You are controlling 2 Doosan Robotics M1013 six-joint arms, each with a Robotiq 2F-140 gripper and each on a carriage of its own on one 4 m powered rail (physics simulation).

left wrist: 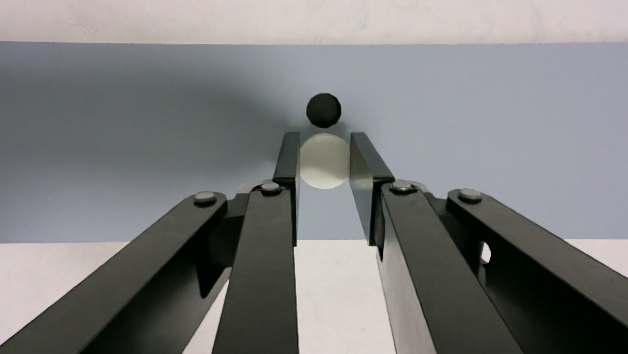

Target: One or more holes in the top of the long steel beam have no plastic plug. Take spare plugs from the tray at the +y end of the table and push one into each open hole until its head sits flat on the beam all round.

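Observation:
The steel beam (pixel 490 140) runs across the left wrist view as a wide blue-grey band. A dark round open hole (pixel 324 110) shows in its top, a little above the middle of the view. My left gripper (pixel 324 156) is shut on a pale, round-headed plug (pixel 325 162), held by its sides between the two fingertips. In the picture the plug's head is just below the hole, over the beam, with a narrow strip of beam between them. The plug's underside is hidden by its head. My right gripper does not show in this view.
A pale, faintly mottled surface (pixel 310 21) lies beyond the beam's upper long edge, and more of it shows past the lower edge, between and beside the finger linkages. A soft dark shadow falls on the beam left of the fingers.

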